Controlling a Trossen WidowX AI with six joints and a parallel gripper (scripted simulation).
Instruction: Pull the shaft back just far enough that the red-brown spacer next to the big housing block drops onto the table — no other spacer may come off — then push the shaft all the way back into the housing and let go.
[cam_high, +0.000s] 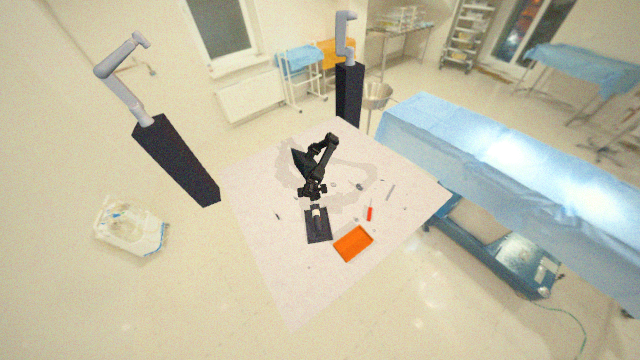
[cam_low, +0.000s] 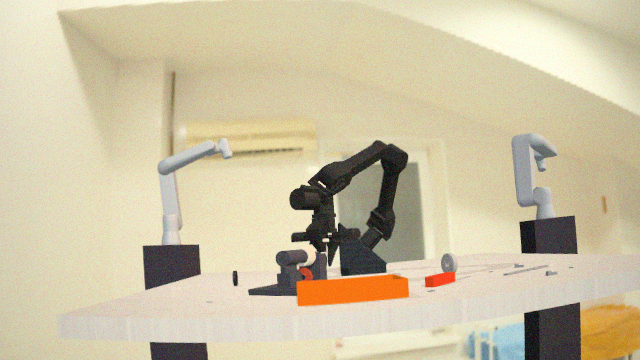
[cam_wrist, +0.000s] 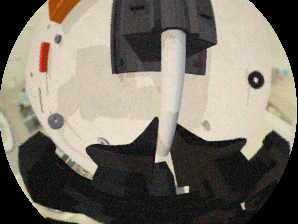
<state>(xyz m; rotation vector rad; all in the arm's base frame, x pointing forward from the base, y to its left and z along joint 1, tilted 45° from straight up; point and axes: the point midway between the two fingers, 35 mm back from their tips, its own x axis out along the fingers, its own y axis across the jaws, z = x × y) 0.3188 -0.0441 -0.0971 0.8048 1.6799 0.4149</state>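
Now: the grey shaft 80 mm ahead of my gripper tip, 40 mm above it and 20 mm to the right of it. Also, from my gripper tip: round grey disc 330 mm to the left, 60 mm ahead, 20 mm below; then red-brown spacer 150 mm ahead, 40 mm to the right, 20 mm below; then small black ring 260 mm to the right, 20 mm below, 10 mm ahead.
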